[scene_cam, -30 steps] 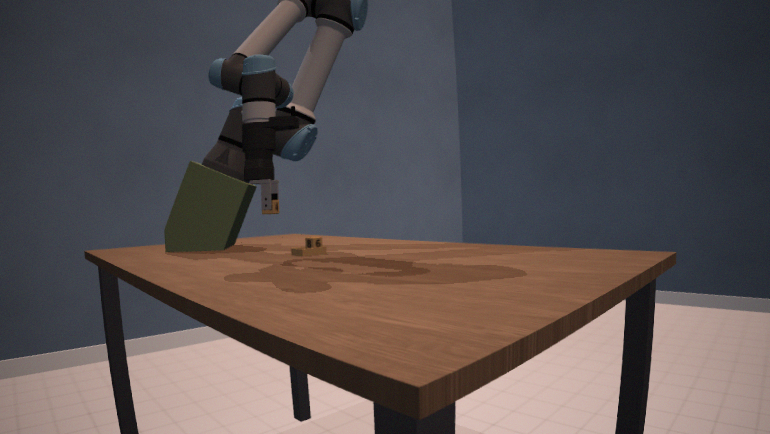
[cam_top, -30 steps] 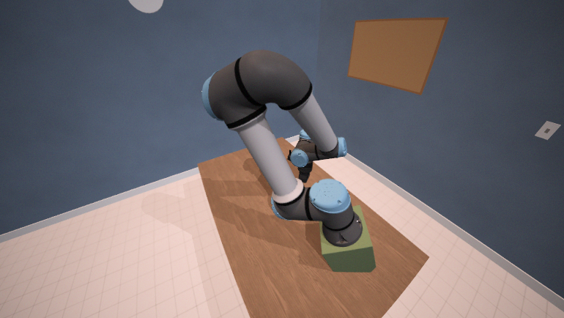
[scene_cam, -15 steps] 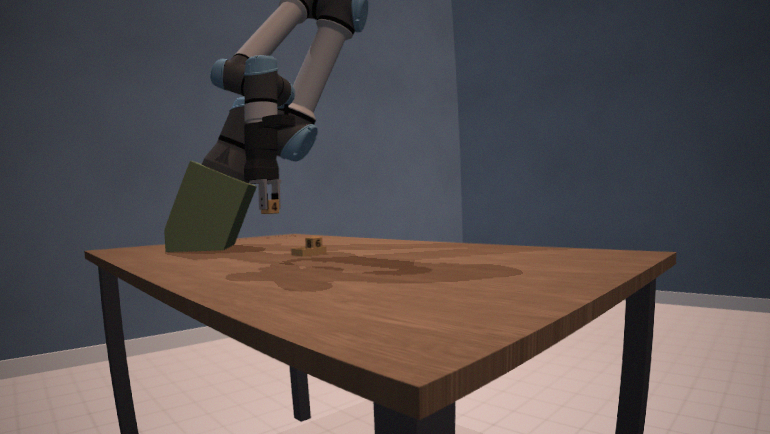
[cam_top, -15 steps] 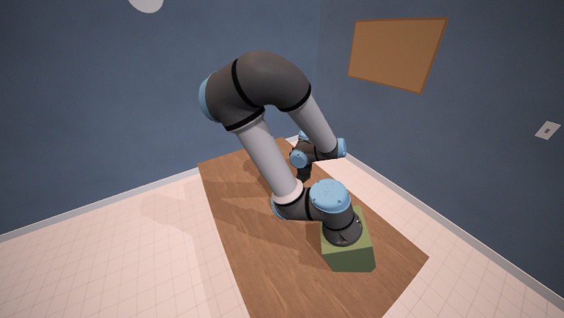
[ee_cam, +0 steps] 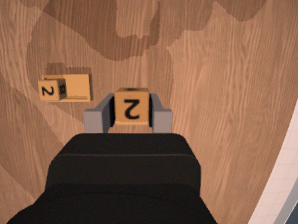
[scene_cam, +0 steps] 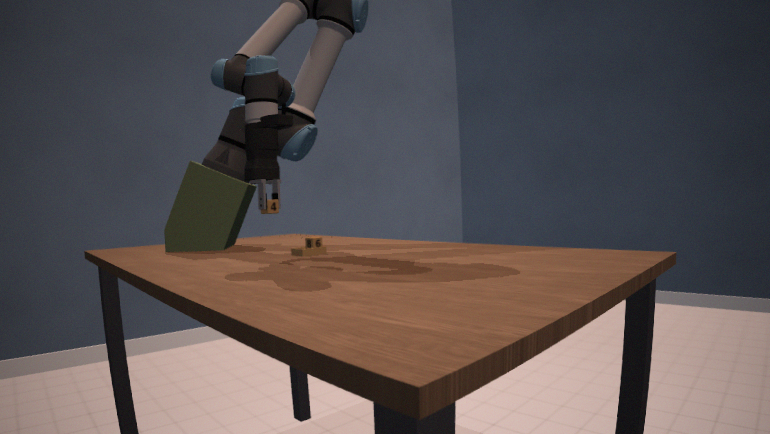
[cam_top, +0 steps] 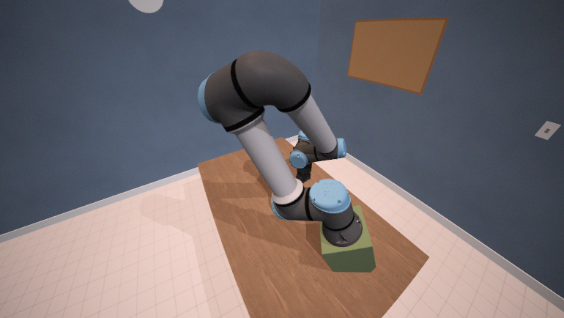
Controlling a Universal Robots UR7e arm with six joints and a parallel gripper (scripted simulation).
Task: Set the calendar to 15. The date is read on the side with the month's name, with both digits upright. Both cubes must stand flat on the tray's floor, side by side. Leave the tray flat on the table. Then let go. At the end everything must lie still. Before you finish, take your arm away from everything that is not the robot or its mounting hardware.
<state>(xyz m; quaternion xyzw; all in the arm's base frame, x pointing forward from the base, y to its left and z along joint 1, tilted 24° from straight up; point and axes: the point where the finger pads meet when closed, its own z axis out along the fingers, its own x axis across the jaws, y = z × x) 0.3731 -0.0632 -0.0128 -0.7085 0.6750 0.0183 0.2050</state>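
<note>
My gripper is now 120 mm above the wooden tray, 110 mm to the right of it and 10 mm past it. The rest, counted from my hand: wooden cube: 10 mm below.
</note>
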